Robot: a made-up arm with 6 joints.
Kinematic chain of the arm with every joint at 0, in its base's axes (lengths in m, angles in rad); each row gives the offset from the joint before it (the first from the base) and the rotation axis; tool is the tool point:
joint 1: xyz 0 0 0.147 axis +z
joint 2: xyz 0 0 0 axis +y
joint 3: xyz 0 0 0.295 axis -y
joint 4: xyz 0 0 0 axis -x
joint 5: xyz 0.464 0 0 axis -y
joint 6: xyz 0 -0.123 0 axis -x
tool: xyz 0 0 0
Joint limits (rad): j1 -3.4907..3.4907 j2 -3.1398..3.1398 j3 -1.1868..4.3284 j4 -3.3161..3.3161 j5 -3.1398..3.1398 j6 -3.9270..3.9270
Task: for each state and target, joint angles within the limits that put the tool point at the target. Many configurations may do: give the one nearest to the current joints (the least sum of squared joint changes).
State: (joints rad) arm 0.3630 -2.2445 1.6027 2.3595 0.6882 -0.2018
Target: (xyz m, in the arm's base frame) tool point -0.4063 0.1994 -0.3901
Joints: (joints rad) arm -0.2572 -1.8989 2.2775 2.3854 0.6882 -0.2018
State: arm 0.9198 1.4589 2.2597 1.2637 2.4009 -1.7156
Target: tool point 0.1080 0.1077 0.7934
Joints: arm 0.9722 0.9346 2.4366 1.3367 2.4009 -1.7156
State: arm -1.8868 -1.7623 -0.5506 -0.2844 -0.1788 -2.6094
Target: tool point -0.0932 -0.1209 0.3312
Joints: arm -1.5317 -1.7371 -1.0590 -0.6509 -0.1788 -2.6094
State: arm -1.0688 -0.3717 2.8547 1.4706 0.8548 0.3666
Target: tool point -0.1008 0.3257 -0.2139
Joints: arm -1.2784 -1.1735 3.1358 1.5493 0.8548 0.3666
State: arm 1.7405 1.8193 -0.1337 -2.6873 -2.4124 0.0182
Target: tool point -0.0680 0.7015 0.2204
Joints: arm 1.4966 0.9510 0.7984 -2.9142 -2.4124 0.0182
